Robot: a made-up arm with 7 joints.
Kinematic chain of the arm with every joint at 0, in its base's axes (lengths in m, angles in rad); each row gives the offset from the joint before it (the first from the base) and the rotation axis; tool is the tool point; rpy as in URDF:
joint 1: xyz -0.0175 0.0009 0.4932 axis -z
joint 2: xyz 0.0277 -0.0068 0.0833 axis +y
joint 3: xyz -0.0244 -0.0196 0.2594 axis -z
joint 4: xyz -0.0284 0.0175 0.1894 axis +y
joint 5: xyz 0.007 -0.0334 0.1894 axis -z
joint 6: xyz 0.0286 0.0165 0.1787 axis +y
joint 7: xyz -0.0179 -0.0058 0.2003 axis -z
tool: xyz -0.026 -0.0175 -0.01 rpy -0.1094 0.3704 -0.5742
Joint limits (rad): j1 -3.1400..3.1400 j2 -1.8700..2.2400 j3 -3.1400..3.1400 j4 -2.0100..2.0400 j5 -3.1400..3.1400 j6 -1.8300..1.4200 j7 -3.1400..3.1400
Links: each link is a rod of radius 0.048 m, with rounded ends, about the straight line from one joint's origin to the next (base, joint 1, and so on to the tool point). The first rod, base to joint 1, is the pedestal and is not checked.
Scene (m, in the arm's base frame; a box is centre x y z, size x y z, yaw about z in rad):
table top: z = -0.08
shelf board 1: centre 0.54 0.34 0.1 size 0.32 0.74 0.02 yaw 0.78
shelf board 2: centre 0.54 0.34 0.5 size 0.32 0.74 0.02 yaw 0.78
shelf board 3: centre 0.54 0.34 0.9 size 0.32 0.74 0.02 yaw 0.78
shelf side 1: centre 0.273 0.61 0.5 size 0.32 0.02 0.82 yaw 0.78
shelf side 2: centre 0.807 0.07 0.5 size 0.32 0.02 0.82 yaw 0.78
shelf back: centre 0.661 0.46 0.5 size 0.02 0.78 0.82 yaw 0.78
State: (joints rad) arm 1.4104 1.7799 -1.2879 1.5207 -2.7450 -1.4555 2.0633
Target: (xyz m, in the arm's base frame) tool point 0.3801 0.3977 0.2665
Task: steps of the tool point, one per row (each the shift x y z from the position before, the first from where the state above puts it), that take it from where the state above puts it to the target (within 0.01 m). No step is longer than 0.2 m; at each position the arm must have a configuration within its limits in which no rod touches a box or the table.
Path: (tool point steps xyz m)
1: 0.0903 0.1044 -0.0125
2: 0.0571 0.1288 -0.0116
3: 0.0181 0.1431 -0.0114
4: -0.0235 0.1454 -0.0120
5: -0.0645 0.1359 -0.0135

